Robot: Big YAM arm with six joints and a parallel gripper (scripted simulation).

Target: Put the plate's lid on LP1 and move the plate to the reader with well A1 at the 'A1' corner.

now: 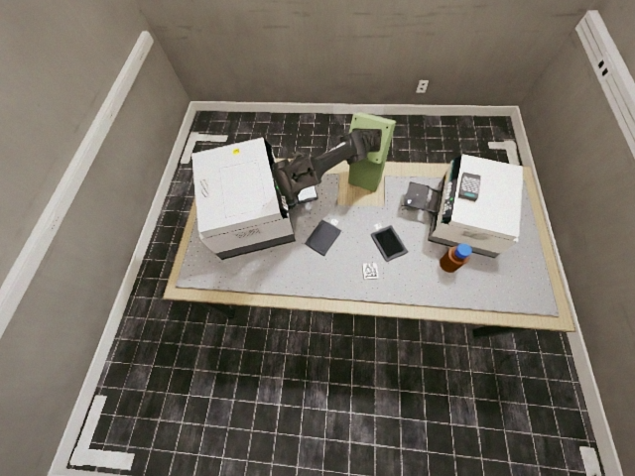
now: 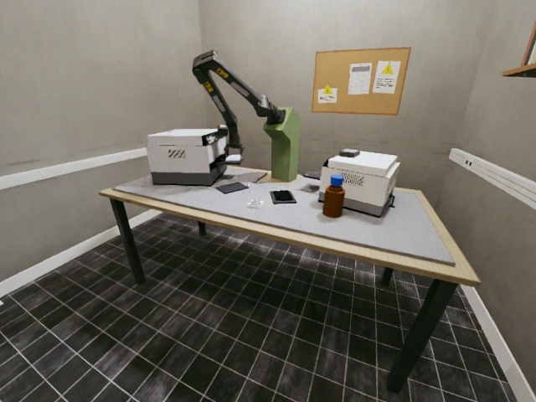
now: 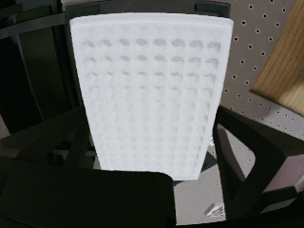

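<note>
Now: the white well plate right at my hand. From my hand the other things lie so: brown capped bottle (69 cm to the left, 33 cm ahead, 3 cm below); dark flat lid (42 cm to the left, 23 cm ahead, 12 cm below).
</note>
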